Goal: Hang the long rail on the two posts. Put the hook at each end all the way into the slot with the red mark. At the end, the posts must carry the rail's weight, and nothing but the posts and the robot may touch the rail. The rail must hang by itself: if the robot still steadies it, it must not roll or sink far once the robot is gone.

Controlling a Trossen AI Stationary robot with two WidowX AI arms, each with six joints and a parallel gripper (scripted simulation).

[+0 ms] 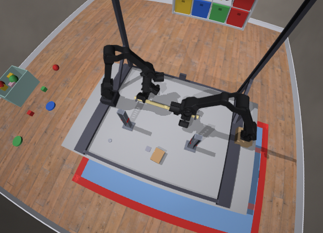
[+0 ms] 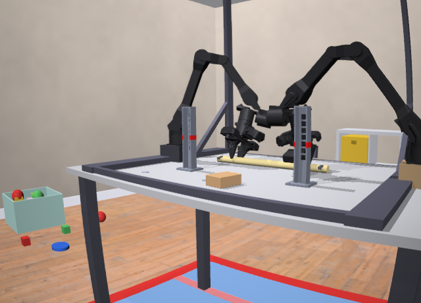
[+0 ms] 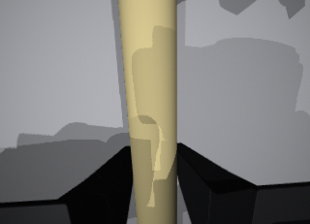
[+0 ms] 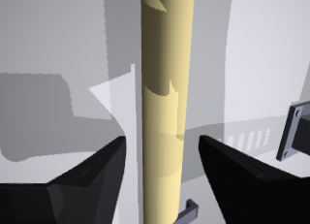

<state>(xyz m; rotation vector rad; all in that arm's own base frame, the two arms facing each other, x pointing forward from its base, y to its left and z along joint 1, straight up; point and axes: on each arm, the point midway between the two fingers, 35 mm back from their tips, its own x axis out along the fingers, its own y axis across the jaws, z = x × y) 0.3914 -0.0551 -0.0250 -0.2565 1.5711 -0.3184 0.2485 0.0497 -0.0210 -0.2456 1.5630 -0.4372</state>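
Right now the long pale yellow rail is 150 mm to the right of my left hand and 20 mm below it. The rest, counted from my left hand: tan box 310 mm ahead, 100 mm to the right, 20 mm below.
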